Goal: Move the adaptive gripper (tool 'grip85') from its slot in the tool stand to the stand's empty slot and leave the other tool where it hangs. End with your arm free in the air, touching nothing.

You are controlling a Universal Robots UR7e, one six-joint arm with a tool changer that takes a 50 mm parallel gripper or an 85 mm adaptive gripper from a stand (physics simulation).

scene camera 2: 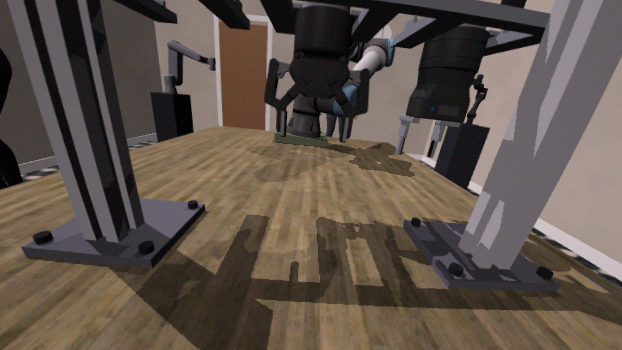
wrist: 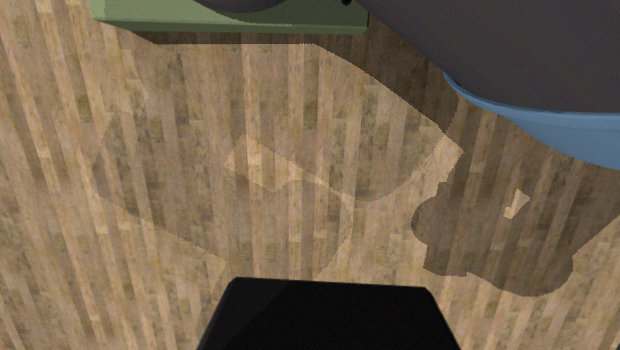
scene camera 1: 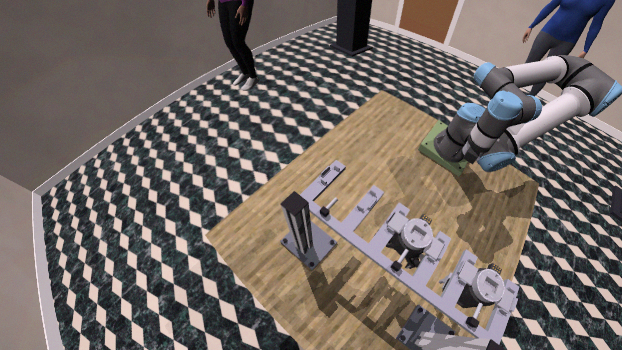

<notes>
I see a parallel gripper (scene camera 2: 449,62), an adaptive gripper (scene camera 2: 319,68) and a tool stand (scene camera 2: 568,77).
The parallel gripper is seen too in scene camera 1 (scene camera 1: 486,286). The adaptive gripper also shows in scene camera 1 (scene camera 1: 415,235). The tool stand also shows in scene camera 1 (scene camera 1: 308,242). The wrist view misses the parallel gripper: it is out of frame. The wrist view misses the adaptive gripper: it is out of frame.
</notes>
